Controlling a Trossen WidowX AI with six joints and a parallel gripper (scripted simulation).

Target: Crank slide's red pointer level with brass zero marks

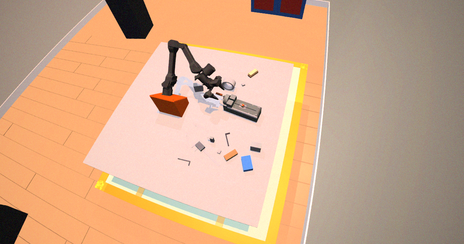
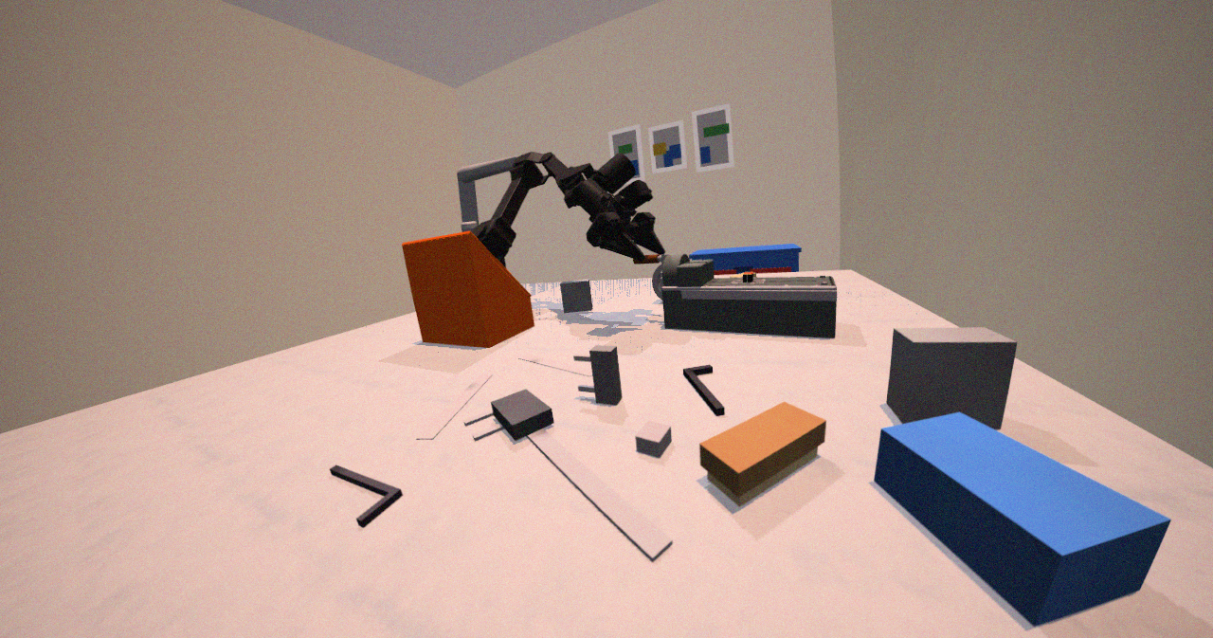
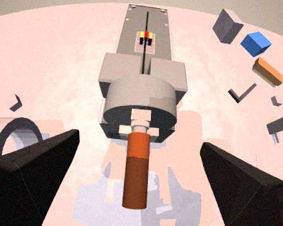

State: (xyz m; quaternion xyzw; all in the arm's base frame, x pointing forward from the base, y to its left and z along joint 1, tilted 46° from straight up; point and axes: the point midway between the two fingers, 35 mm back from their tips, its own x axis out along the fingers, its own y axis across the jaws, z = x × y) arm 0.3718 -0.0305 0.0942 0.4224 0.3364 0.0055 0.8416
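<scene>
Now: gripper tip 20 mm past the crank handle and 10 mm to the right of it. Also, from my gripper tip: red pointer 160 mm ahead, 40 mm to the right, 40 mm below; then blue block 240 mm ahead, 430 mm to the right, 100 mm below.
</scene>
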